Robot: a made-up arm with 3 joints. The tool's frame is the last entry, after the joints. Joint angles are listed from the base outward.
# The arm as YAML. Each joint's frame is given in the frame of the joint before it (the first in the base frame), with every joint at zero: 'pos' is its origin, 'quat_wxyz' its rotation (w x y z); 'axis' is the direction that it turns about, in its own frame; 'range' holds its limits. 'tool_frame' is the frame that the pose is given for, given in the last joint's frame.
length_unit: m
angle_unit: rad
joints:
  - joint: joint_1
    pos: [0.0, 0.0, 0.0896]
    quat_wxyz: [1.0, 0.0, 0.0, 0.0]
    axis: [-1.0, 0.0, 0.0]
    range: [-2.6, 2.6]
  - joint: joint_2
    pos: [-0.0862, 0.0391, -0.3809]
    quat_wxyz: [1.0, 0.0, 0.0, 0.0]
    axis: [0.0, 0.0, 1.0]
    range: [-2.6, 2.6]
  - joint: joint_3
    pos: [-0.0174, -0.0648, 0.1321]
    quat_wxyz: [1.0, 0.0, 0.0, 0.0]
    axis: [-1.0, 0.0, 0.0]
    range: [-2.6, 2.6]
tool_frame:
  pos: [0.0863, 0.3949, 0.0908]
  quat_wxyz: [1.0, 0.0, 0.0, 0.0]
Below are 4 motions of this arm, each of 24 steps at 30 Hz.
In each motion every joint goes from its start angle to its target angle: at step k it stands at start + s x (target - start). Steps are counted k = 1, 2, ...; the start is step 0. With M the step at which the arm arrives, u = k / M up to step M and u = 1 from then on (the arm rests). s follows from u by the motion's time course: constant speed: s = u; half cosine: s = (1 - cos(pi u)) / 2; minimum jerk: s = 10 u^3 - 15 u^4 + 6 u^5.
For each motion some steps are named. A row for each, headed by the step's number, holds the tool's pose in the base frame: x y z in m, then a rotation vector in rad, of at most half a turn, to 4 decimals.
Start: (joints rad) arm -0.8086 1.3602 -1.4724
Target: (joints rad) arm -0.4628 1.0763 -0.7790
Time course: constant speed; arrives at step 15
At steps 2, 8, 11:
2: 0.0074 -0.0453 0.2622 1.7707 0.4769 1.4952
8: -0.0921 0.0088 0.2741 1.4900 0.3208 1.3153
11: -0.1366 0.0493 0.2700 1.3341 0.2555 1.2323

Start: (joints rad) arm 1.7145 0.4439 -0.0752
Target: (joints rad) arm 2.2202 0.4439 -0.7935
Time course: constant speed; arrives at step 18
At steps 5, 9, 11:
5: -0.1488 -0.1449 -0.2131 -1.5519 0.4312 0.2389
9: -0.1336 -0.1158 -0.1863 -1.5056 0.4567 0.1771
11: -0.1246 -0.1006 -0.1732 -1.4825 0.4663 0.1452

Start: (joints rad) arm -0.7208 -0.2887 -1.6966
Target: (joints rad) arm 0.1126 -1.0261 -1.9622
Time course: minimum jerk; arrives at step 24
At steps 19, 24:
19: -0.2914 -0.1767 0.1857 1.7141 -0.9500 -0.6074
24: -0.3066 -0.1647 0.1903 1.6647 -1.0114 -0.5972

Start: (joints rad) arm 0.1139 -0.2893 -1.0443
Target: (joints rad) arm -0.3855 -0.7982 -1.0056
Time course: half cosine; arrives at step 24
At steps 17, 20, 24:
17: 0.0097 0.0062 0.2315 1.2445 -0.2656 -0.6999
20: 0.0113 -0.0074 0.2293 1.2892 -0.2654 -0.7797
24: 0.0120 -0.0143 0.2277 1.3115 -0.2633 -0.8220

